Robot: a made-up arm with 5 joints.
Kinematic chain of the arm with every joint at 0, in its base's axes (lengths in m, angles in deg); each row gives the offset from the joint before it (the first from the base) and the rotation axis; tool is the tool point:
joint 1: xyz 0 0 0.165 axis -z
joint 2: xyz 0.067 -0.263 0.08 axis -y
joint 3: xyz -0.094 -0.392 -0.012 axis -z
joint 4: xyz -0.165 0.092 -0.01 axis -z
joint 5: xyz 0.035 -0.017 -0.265 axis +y
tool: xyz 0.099 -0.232 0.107
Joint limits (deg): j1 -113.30..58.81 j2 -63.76..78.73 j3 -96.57..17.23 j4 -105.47..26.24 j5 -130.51..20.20
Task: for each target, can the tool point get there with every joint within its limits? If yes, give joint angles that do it. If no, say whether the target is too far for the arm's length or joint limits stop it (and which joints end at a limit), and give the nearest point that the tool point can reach.
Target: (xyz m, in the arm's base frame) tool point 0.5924 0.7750 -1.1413
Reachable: no: too far | nearest point 0.5725 0.4893 -0.2817 | short by 0.906 m
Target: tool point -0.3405 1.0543 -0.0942
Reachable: no: joint limits stop it (at a limit: joint 1, joint 2, joint 4, joint 5) | nearest point 0.2061 0.3730 0.0892 | short by 0.893 m
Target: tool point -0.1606 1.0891 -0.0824
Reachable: no: joint limits stop it (at a limit: joint 1, joint 2, joint 4, joint 5) | nearest point 0.3673 0.5093 0.0880 | short by 0.802 m
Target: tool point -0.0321 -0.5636 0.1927
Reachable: yes | joints 28.47 62.62 7.01 -75.80 -1.14
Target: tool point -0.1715 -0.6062 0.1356
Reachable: yes | joints 35.92 59.58 -85.27 -26.25 2.53
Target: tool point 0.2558 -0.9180 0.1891
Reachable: yes | joints -1.50 64.43 -82.79 7.59 -81.11
